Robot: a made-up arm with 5 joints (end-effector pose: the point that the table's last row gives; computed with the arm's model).
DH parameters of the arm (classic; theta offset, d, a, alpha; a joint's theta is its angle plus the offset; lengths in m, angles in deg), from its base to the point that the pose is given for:
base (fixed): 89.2 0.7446 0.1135 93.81
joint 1: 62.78 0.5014 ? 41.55
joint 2: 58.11 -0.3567 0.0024 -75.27
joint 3: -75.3 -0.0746 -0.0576 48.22
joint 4: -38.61 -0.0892 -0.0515 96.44
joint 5: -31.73 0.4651 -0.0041 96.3
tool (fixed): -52.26 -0.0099 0 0
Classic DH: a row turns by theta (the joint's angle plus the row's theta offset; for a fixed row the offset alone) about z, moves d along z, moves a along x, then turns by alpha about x.
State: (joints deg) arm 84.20 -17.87 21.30 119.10 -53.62
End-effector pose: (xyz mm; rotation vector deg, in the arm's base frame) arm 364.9 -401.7 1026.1 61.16 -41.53 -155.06
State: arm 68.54 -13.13 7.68 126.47 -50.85
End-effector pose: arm 434.0 -260.5 1126.2 51.74 -49.80 -135.33
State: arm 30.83 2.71 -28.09 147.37 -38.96
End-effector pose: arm 537.4 120.7 1107.9 13.84 -54.66 -95.82
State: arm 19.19 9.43 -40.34 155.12 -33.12
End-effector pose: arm 544.1 208.5 1038.8 -0.81 -52.31 -86.71
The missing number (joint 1, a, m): 0.1933
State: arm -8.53 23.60 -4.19 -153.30 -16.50
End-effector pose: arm 576.4 -261.7 1085.3 -55.37 -56.04 -159.98
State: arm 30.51 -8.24 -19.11 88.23 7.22
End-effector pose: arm 99.0 249.4 1203.1 34.56 -6.60 -50.08
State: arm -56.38 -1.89 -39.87 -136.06 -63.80
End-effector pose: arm 666.0 351.1 1169.6 66.12 152.31 4.51
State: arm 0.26 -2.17 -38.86 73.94 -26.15
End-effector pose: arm -58.2 392.9 1122.8 20.97 -23.72 -16.92
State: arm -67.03 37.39 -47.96 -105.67 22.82
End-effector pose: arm 574.7 150.1 1279.3 36.74 104.03 106.50
